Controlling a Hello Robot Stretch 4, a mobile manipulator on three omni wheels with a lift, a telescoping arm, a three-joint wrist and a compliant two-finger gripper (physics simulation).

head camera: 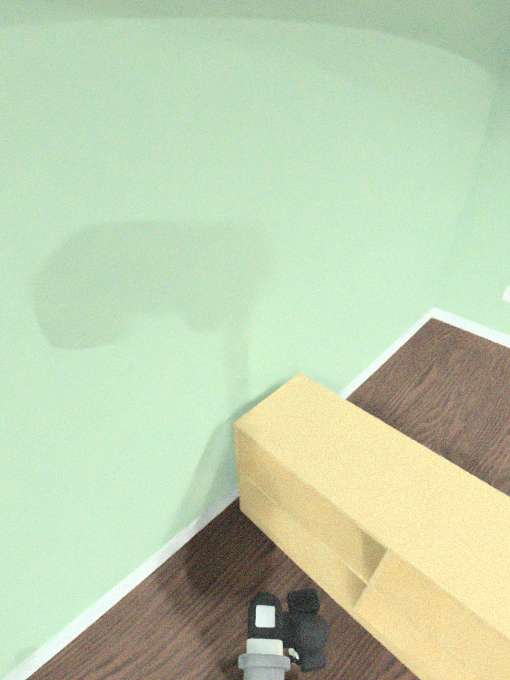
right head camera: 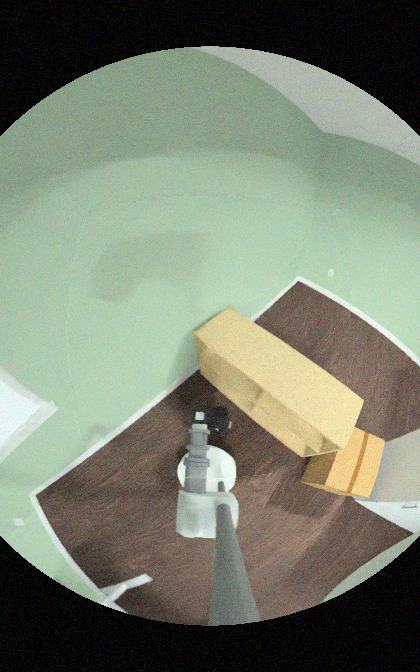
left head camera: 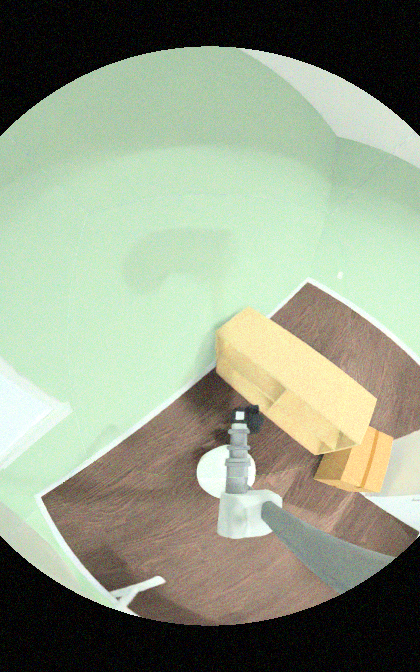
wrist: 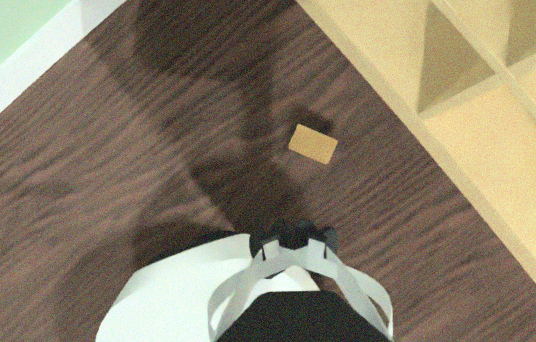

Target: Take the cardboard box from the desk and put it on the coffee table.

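Where they show: gripper, between the fingertips: (wrist: 292,237); robot's base, origin of its link: (right head camera: 207,471).
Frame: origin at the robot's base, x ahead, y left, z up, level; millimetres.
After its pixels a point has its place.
Observation:
A small plain tan box (wrist: 313,144) {y -120, x 406, z 33 mm} lies on the dark wooden floor in the wrist view, ahead of the fingertips and apart from them. A tiny orange edge (right head camera: 230,424) {y -162, x 395, z 33 mm} shows beside my gripper in the right head view. My gripper (wrist: 292,237) {y -87, x 279, z 437 mm} (head camera: 307,631) (left head camera: 254,419) (right head camera: 219,419) is shut with no object between its fingertips, above the floor beside the light-wood unit. A larger orange-brown box (left head camera: 369,460) (right head camera: 356,462) {y -1038, x -61, z 374 mm} with a darker strip stands past that unit's near end. I cannot tell which furniture is the desk or the coffee table.
The long light-wood unit (head camera: 373,483) {y -312, x 675, z 582 mm} (left head camera: 300,370) (right head camera: 285,380) {y -456, x 536, z 582 mm} with open compartments stands right of the gripper, one end near the green wall. White furniture (left head camera: 400,505) (right head camera: 390,510) {y -1387, x -603, z 398 mm} is at the right edge. A white leg-like piece (left head camera: 145,585) (right head camera: 130,585) shows at lower left.

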